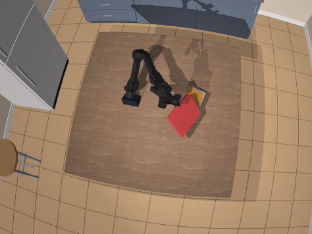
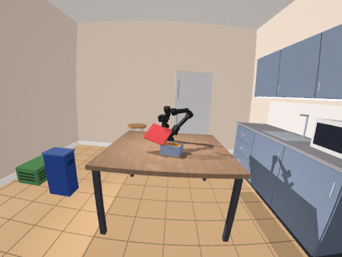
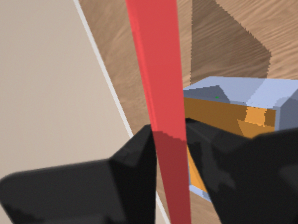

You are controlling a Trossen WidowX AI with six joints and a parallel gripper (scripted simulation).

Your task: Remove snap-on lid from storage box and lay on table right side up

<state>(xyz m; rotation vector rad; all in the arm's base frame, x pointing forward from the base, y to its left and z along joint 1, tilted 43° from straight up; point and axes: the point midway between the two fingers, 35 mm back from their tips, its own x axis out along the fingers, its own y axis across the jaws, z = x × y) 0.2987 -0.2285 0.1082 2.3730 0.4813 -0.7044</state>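
My gripper tip is 60 mm above the red lid, 50 mm short of it and 40 mm to the left of it. Also, from my gripper tip: storage box (180 mm below, 100 mm to the left, 90 mm ahead).
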